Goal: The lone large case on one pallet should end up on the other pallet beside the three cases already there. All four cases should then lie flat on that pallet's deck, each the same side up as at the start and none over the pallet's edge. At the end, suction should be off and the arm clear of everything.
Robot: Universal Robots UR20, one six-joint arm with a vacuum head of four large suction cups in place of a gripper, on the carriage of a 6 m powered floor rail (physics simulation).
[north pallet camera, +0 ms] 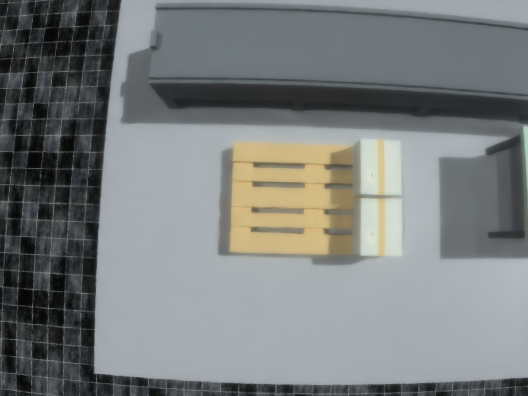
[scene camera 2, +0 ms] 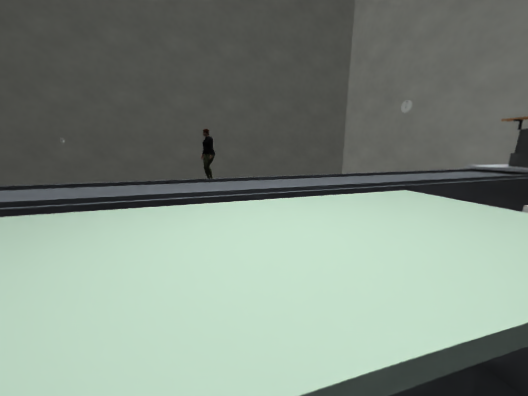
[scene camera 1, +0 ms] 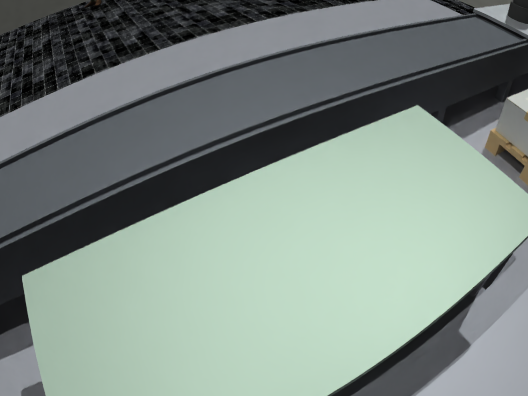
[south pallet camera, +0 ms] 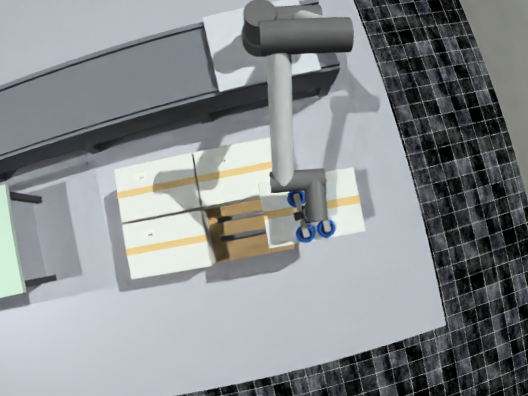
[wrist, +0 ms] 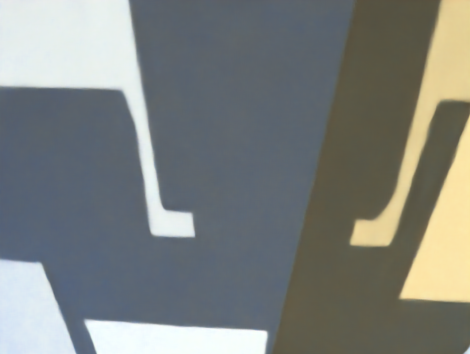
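Note:
My suction head is on the top of a large white case with a tan tape stripe and holds it. The case looks level and raised. It juts out past the right end of the south pallet in the south pallet view, and its back left corner overlaps the back right case from above. Three similar cases lie flat there: back left, back right and front left. Bare deck shows between the front left case and the held one. The held case's underside is hidden.
The north pallet bears two white boxes at its right end. The rail runs behind both pallets, with the carriage near its right end. A pale green table stands between the pallets.

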